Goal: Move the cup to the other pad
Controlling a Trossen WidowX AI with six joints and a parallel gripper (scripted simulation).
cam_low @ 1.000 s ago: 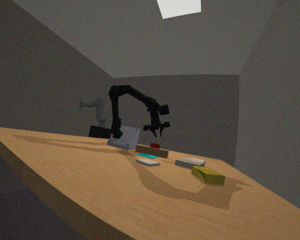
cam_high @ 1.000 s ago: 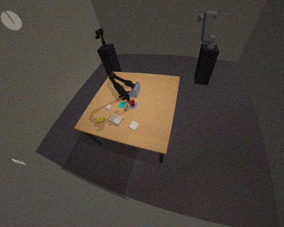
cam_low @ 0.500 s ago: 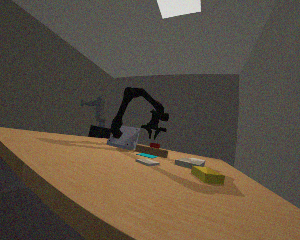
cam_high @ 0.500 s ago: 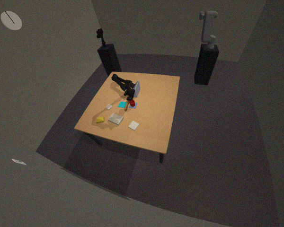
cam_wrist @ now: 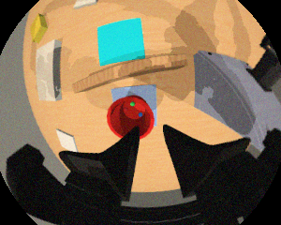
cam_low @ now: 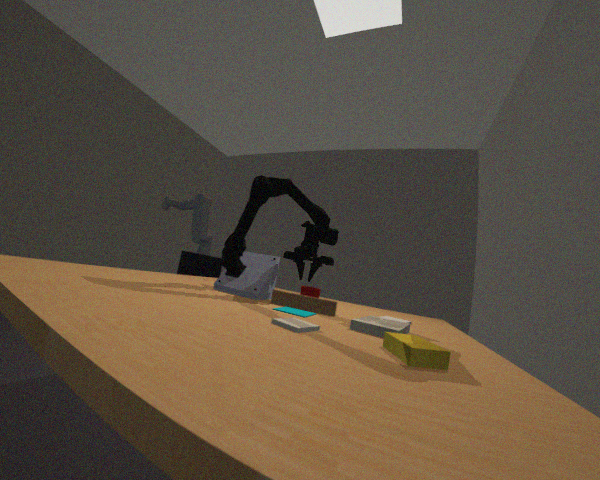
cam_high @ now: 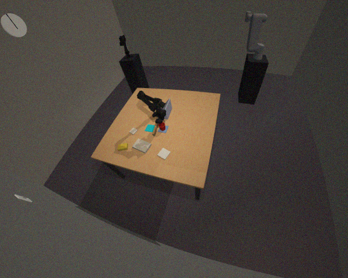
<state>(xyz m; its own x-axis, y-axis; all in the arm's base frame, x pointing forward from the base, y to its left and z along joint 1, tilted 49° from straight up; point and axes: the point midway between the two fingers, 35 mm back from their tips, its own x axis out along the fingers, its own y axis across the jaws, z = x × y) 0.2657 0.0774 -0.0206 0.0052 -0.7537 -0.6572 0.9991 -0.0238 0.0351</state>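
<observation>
Right now the red cup is 60 mm below my gripper tip and 30 mm ahead of it. The rest, counted from my gripper tip: blue marble (80 mm below, 20 mm ahead, 10 mm to the left); light blue pad (100 mm below, 30 mm ahead); brown bar (80 mm to the right, 80 mm below, 40 mm ahead).
</observation>
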